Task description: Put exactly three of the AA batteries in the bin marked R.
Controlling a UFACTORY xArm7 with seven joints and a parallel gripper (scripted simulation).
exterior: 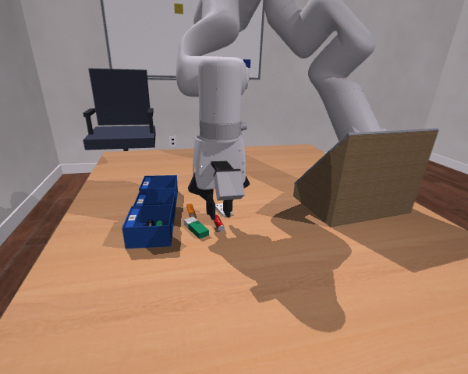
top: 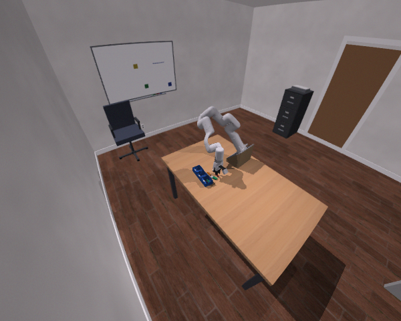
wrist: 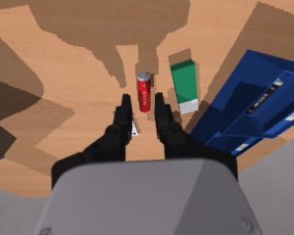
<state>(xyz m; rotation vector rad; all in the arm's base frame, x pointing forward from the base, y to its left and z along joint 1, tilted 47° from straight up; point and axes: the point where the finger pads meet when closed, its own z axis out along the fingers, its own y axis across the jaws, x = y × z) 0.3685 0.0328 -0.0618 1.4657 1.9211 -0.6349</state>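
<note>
Now: hand 4 cm above the red battery. From my hand the other things lie so: white domino (2 cm behind, 6 cm to the right, 4 cm below); green-and-white block (5 cm ahead, 1 cm to the left, 4 cm below); orange battery (6 cm ahead, 6 cm to the right, 4 cm below).
</note>
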